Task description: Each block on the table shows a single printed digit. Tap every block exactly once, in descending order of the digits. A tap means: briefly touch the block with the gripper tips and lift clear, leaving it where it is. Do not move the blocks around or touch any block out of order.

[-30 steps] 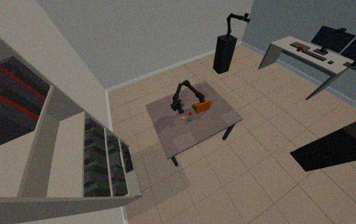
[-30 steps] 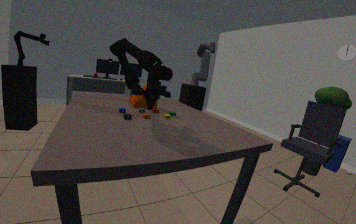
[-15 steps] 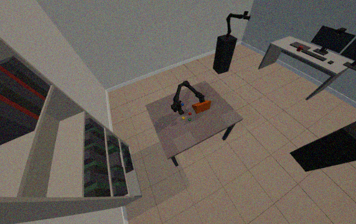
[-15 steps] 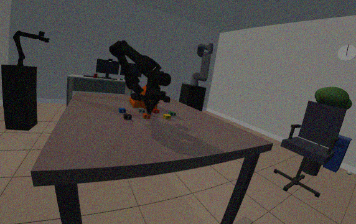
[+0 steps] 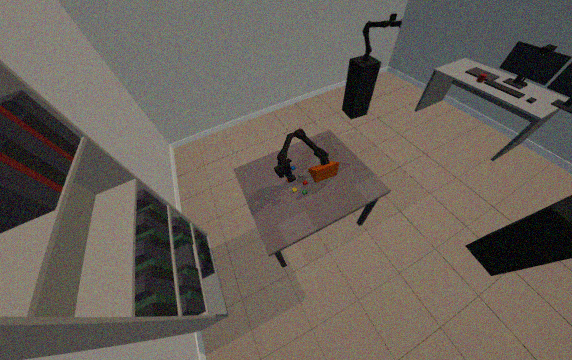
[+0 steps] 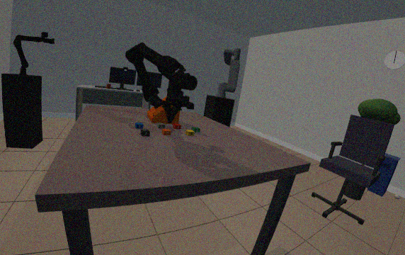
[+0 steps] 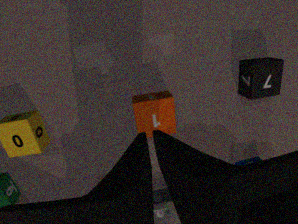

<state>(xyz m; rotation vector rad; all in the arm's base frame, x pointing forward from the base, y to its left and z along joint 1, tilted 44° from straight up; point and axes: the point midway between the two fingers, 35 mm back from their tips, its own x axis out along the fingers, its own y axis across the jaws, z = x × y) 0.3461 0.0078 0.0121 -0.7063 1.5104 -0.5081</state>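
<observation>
The orange block lies 10 mm to the right of my gripper tip and 40 mm below it. From my gripper tip the other things lie so: grey block (120 mm behind, 10 mm to the right, 40 mm below); yellow block (10 mm behind, 110 mm to the left, 40 mm below); black block (30 mm ahead, 110 mm to the right, 40 mm below).
</observation>
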